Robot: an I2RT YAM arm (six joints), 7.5 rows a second.
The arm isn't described. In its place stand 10 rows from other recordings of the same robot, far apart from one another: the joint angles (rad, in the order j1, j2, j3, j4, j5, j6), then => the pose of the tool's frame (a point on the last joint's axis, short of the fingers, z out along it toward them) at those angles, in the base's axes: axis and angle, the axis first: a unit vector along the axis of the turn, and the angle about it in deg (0 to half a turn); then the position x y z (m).
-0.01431, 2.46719, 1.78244, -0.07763, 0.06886, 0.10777 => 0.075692, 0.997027, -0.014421, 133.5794, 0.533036, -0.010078, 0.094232
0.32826, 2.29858, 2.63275, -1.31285, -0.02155, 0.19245 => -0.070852, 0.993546, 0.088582, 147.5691, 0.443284, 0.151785, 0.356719
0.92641, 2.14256, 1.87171, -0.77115, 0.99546, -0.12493 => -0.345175, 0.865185, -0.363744, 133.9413, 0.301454, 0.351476, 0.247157
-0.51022, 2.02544, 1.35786, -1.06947, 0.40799, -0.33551 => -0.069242, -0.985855, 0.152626, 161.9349, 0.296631, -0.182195, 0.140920
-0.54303, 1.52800, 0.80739, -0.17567, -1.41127, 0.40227 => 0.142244, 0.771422, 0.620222, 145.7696, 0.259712, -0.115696, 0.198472
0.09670, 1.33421, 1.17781, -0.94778, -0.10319, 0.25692 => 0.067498, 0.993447, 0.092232, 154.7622, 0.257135, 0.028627, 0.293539
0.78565, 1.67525, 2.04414, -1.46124, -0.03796, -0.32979 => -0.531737, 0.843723, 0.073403, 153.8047, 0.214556, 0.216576, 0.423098
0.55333, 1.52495, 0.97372, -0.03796, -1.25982, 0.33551 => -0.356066, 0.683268, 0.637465, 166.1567, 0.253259, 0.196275, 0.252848
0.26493, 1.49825, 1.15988, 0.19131, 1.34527, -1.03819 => -0.037173, 0.751237, -0.658985, 145.6410, 0.330432, 0.053696, 0.340067
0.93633, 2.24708, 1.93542, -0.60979, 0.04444, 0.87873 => -0.020674, 0.969571, 0.243935, 155.4094, 0.299474, 0.404239, 0.214113
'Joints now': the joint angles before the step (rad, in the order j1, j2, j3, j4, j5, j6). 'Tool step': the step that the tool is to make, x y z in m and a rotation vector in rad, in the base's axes. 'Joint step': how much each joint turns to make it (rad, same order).
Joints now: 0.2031, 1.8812, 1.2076, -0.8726, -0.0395, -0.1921
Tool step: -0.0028, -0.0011, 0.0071, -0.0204, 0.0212, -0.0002
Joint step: 0.0001, -0.0119, 0.0150, -0.0518, 0.0157, 0.0001
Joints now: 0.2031, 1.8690, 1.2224, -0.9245, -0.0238, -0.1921
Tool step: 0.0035, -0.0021, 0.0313, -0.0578, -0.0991, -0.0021
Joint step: -0.0001, -0.0630, 0.0489, -0.0264, 0.0766, -0.0013
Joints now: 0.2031, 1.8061, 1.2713, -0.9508, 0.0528, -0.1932
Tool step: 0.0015, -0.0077, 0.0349, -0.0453, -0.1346, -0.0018
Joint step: -0.0164, -0.0788, 0.0380, 0.0087, 0.0676, -0.0249
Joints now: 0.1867, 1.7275, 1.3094, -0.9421, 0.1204, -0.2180
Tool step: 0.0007, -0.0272, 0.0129, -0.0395, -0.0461, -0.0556
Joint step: -0.0774, -0.0353, 0.0061, 0.0029, 0.0396, -0.0321
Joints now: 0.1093, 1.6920, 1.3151, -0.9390, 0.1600, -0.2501
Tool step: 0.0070, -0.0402, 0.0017, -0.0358, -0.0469, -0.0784
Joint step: -0.1193, 0.0006, 0.0004, 0.0540, 0.0252, -0.0506
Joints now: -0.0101, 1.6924, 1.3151, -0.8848, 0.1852, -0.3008
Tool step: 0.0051, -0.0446, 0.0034, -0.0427, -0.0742, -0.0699
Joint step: -0.1284, 0.0004, 0.0000, 0.0907, 0.0145, -0.0689
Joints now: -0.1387, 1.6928, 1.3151, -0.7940, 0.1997, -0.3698
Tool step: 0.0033, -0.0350, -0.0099, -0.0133, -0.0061, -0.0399
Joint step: -0.0979, 0.0379, 0.0006, 0.0571, -0.0121, -0.0590
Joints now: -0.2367, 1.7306, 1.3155, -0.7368, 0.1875, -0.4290
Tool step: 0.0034, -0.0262, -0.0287, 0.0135, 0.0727, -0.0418
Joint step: -0.0680, 0.0866, 0.0002, 0.0177, -0.0038, -0.0271
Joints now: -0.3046, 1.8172, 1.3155, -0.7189, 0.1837, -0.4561
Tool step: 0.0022, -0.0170, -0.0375, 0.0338, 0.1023, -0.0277
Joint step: -0.0420, 0.1076, 0.0003, 0.0021, -0.0035, -0.0141
